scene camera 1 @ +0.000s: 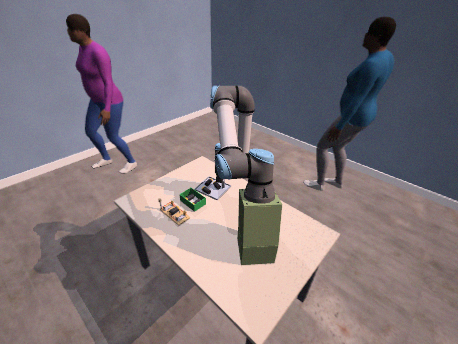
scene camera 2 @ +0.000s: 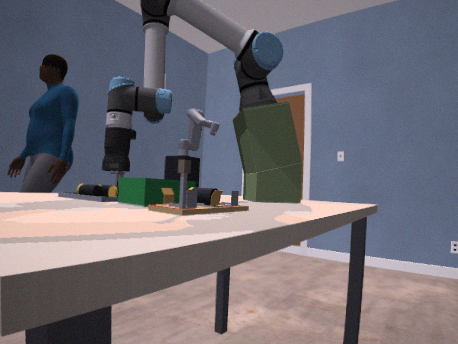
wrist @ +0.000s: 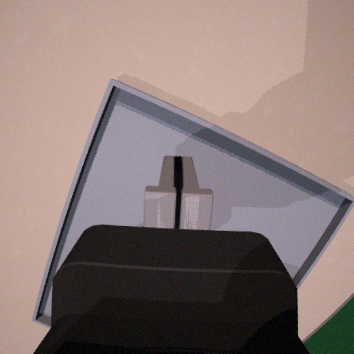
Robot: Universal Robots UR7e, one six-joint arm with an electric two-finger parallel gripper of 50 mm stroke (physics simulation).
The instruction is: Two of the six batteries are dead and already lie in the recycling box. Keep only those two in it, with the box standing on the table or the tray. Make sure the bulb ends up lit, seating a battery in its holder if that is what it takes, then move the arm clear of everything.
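Frame: origin at the arm's base, x ahead, y down, z left, level; millimetres.
Where they show: gripper, fingertip midpoint: [scene camera 1: 223,187] [wrist: 176,173]; arm's base, link origin: [scene camera 1: 259,196] [scene camera 2: 259,110].
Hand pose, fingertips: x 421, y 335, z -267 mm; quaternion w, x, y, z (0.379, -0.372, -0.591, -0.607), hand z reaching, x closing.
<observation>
Things, the pixels of their top centre, and the offset from my fingertips. Level surfaces: height alone.
- grey tray, top centre: [wrist: 180,273] [scene camera 2: 109,194] [scene camera 1: 213,186] dx +63, dy +3, dz +38 mm
- green recycling box, top centre: [scene camera 2: 158,179] [scene camera 1: 192,196] dx +74, dy -45, dz +238 mm
- dark battery, top centre: [scene camera 2: 203,187] [scene camera 1: 173,208] dx +97, dy -31, dz +385 mm
- bulb, top centre: [scene camera 2: 184,160] [scene camera 1: 159,199] dx +192, dy -77, dz +410 mm
- table, surface height: dy +15 mm
My gripper [scene camera 1: 222,184] [scene camera 2: 118,176] [wrist: 176,173] is shut and empty, pointing down low over the grey tray [scene camera 1: 219,194] [scene camera 2: 90,196] [wrist: 140,135]. Several dark batteries [scene camera 1: 206,190] [scene camera 2: 90,189] lie on the tray; the wrist view does not show them, as the gripper body hides part of the tray. The green recycling box [scene camera 1: 199,206] [scene camera 2: 132,191] [wrist: 337,330] stands on the table beside the tray. Dark shapes lie inside it, too small to count. A dark battery [scene camera 1: 174,211] [scene camera 2: 204,195] is on the holder board [scene camera 1: 181,221] [scene camera 2: 215,209]. The bulb [scene camera 1: 160,200] shows no clear glow.
The table [scene camera 1: 280,295] [scene camera 2: 100,250] carries the green arm pedestal [scene camera 1: 259,230] [scene camera 2: 270,155]. A person in blue [scene camera 1: 367,80] [scene camera 2: 50,120] and a person in magenta [scene camera 1: 95,70] are beyond the table. A small grey arm [scene camera 2: 195,127] shows behind the holder board.
</observation>
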